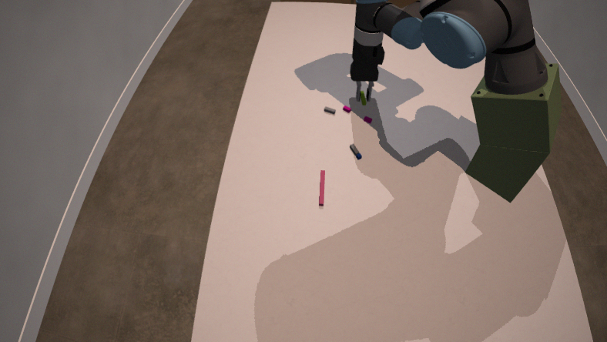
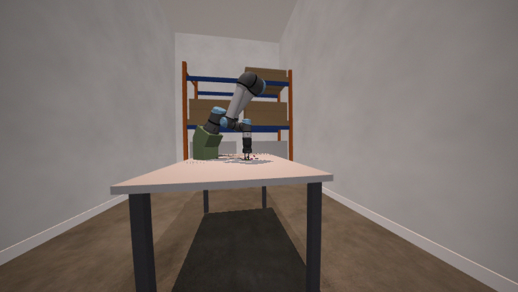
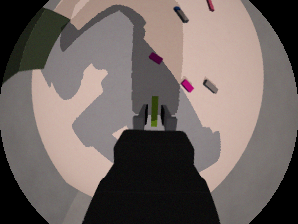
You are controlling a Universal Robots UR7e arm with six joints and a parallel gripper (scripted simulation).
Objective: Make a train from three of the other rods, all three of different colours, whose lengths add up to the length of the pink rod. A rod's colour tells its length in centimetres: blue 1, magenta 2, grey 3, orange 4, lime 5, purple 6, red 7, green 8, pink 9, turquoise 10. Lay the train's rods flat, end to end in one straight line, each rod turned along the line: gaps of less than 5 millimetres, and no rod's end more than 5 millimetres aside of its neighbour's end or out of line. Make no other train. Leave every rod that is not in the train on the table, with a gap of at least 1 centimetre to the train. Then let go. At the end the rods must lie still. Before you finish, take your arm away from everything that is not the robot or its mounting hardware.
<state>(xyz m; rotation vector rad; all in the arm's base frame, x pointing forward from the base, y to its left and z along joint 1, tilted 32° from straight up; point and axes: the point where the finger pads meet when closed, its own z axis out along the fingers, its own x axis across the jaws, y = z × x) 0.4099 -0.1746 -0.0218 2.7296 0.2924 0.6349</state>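
My gripper is now 1 cm above the lime rod. Also, from my hand: pink rod 31 cm to the left, 9 cm ahead, 1 cm below; blue rod 21 cm to the left, 1 cm below, 1 cm ahead; magenta rod 9 cm to the left, 1 cm below, 1 cm behind.
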